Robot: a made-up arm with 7 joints. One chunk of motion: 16 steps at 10 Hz.
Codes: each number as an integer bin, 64 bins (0 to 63) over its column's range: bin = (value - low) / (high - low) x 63, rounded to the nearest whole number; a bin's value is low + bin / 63 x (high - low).
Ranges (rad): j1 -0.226..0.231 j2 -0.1..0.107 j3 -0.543..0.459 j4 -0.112..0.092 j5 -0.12..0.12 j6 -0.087..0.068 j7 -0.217..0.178
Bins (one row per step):
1: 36 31 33 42 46 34 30
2: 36 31 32 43 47 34 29
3: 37 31 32 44 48 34 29
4: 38 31 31 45 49 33 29
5: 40 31 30 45 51 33 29
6: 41 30 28 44 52 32 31
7: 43 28 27 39 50 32 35
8: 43 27 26 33 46 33 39
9: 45 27 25 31 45 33 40
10: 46 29 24 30 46 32 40
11: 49 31 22 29 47 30 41
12: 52 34 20 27 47 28 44
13: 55 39 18 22 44 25 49
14: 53 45 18 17 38 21 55
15: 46 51 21 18 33 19 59
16: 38 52 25 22 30 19 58
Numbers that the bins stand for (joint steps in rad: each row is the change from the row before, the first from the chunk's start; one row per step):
1: 0.03514 0.00186 -0.01814 0.02400 0.05524 -0.00335 -0.02890
2: 0.03514 0.00186 -0.03405 0.02724 0.05905 -0.00335 -0.03517
3: 0.04240 0.00186 -0.03405 0.03048 0.06286 -0.00335 -0.03517
4: 0.04965 0.00186 -0.04995 0.03371 0.06667 -0.00581 -0.03517
5: 0.06416 0.00186 -0.06586 0.03371 0.07429 -0.00581 -0.03517
6: 0.07141 -0.00143 -0.09767 0.03048 0.07810 -0.00827 -0.02263
7: 0.08592 -0.00800 -0.11357 0.01429 0.07048 -0.00827 0.00244
8: 0.08592 -0.01129 -0.12948 -0.00514 0.05524 -0.00581 0.02752
9: 0.10043 -0.01129 -0.14538 -0.01162 0.05143 -0.00581 0.03379
10: 0.10768 -0.00471 -0.16129 -0.01486 0.05524 -0.00827 0.03379
11: 0.12944 0.00186 -0.19310 -0.01810 0.05905 -0.01319 0.04006
12: 0.15121 0.01171 -0.22490 -0.02457 0.05905 -0.01811 0.05887
13: 0.17297 0.02814 -0.25671 -0.04076 0.04762 -0.02549 0.09022
14: 0.15846 0.04786 -0.25671 -0.05695 0.02476 -0.03533 0.12784
15: 0.10768 0.06757 -0.20900 -0.05371 0.00571 -0.04025 0.15292
16: 0.04965 0.07086 -0.14538 -0.04076 -0.00571 -0.04025 0.14665

